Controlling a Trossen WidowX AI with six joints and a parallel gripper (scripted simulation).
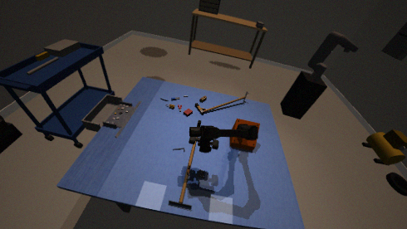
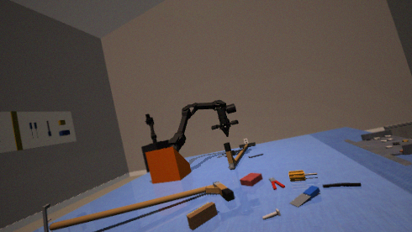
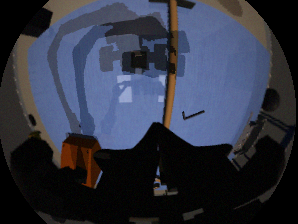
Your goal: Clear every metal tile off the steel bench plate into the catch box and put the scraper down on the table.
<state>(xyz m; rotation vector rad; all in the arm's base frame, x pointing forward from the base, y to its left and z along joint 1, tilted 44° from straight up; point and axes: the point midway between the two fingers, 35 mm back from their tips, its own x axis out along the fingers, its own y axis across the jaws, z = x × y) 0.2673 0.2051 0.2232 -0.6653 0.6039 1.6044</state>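
The long scraper is 5 cm ahead of my gripper tip, 3 cm to the left of it and 9 cm below it. Also, from my gripper tip: red block: 22 cm ahead, 45 cm to the right, 14 cm below; hex key: 15 cm ahead, 4 cm to the right, 15 cm below; yellow screwdriver: 40 cm ahead, 46 cm to the right, 14 cm below.
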